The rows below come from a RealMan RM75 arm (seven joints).
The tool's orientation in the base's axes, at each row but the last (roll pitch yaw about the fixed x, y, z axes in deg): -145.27 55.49 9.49; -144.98 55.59 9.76; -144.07 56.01 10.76; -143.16 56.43 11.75; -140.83 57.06 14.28; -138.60 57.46 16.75; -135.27 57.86 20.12; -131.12 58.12 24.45; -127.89 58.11 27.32; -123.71 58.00 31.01; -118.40 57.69 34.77; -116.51 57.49 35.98; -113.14 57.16 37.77
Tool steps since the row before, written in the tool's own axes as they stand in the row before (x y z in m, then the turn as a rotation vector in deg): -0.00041 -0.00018 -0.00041 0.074 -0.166 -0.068; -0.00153 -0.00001 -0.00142 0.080 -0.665 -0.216; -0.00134 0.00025 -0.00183 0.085 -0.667 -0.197; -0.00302 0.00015 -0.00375 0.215 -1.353 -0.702; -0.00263 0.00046 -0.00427 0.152 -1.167 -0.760; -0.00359 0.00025 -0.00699 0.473 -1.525 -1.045; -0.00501 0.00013 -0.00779 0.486 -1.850 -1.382; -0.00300 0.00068 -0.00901 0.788 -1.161 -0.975; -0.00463 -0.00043 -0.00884 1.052 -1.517 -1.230; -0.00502 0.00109 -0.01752 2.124 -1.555 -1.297; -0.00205 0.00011 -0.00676 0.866 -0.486 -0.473; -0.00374 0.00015 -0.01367 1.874 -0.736 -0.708; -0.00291 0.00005 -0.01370 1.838 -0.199 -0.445
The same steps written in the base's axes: 0.00014 -0.00006 0.00059 0.148 0.124 0.024; 0.00023 -0.00078 0.00192 0.427 0.500 0.250; 0.00059 -0.00119 0.00186 0.416 0.511 0.238; 0.00122 -0.00216 0.00413 1.102 0.905 0.580; 0.00182 -0.00269 0.00385 1.054 0.707 0.594; 0.00364 -0.00393 0.00576 1.560 0.942 0.565; 0.00374 -0.00457 0.00714 1.941 1.075 0.803; 0.00574 -0.00534 0.00541 1.539 0.731 0.131; 0.00526 -0.00484 0.00698 1.985 0.981 0.138; 0.01195 -0.01053 0.00893 2.539 1.274 -0.734; 0.00469 -0.00405 0.00340 0.939 0.427 -0.383; 0.00967 -0.00818 0.00636 1.659 0.828 -1.057; 0.01003 -0.00819 0.00534 1.228 0.533 -1.350
